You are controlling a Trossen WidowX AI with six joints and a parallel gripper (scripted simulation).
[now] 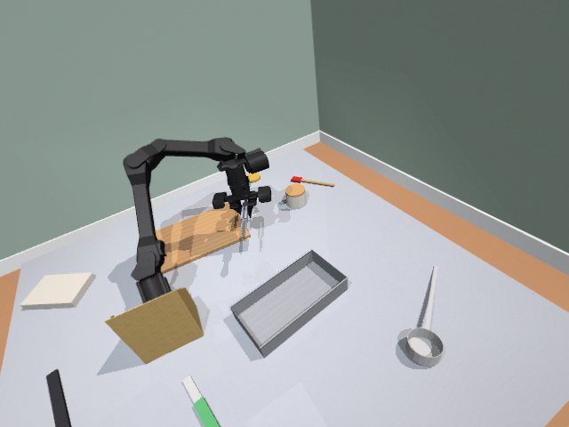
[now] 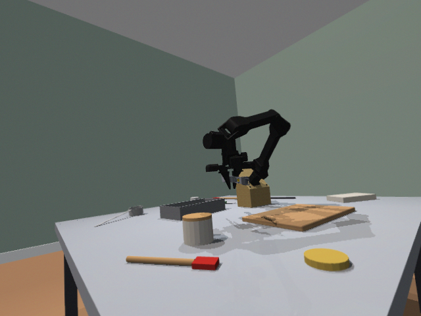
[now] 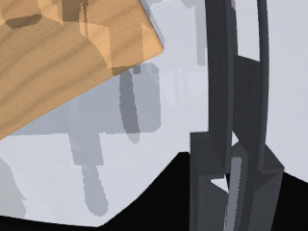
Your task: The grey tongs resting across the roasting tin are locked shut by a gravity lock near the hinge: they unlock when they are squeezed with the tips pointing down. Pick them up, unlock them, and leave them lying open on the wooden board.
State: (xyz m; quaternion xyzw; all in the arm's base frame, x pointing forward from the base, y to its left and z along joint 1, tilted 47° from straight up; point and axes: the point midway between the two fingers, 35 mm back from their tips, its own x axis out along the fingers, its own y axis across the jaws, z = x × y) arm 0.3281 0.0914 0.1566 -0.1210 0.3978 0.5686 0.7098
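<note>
My gripper tip is now 18 cm past the wooden board, 16 cm to the right of it and 11 cm above it. The rest, counted from my gripper tip: yellow lock piece 4 cm ahead, 8 cm to the left, 3 cm above; then lidded canister 24 cm ahead, 11 cm to the left, 8 cm below; then grey roasting tin 1 cm behind, 30 cm to the right, 9 cm below.
</note>
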